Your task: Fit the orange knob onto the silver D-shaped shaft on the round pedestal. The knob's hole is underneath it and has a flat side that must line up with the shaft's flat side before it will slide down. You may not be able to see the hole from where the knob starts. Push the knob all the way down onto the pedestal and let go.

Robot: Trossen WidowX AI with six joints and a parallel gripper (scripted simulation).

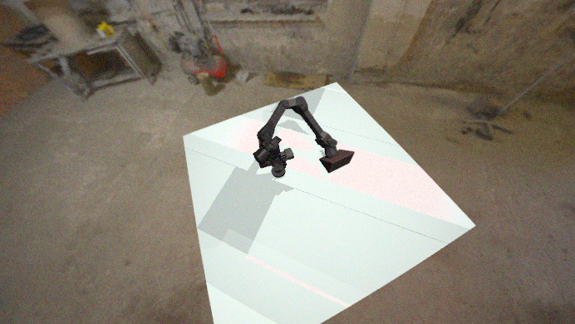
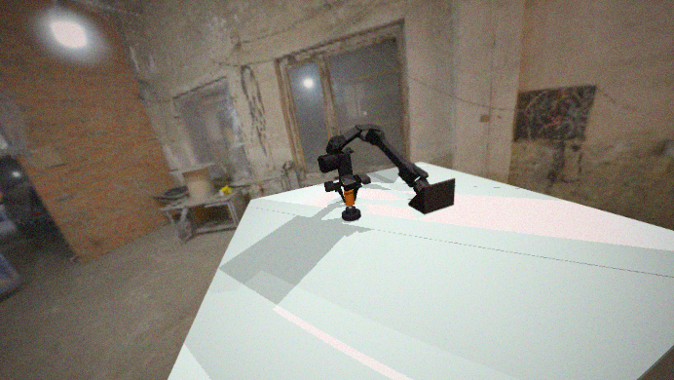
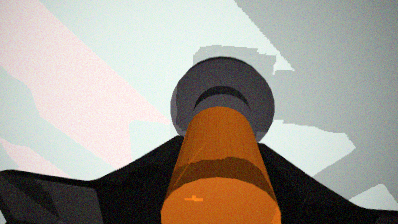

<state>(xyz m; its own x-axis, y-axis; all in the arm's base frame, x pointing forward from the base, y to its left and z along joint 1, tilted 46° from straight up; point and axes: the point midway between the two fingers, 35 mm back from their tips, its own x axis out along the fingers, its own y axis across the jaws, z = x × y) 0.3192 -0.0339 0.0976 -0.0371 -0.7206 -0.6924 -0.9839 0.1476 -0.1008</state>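
My gripper tip is 3 cm below the orange knob. The rest, counted from my gripper tip: round pedestal: 4 cm below.
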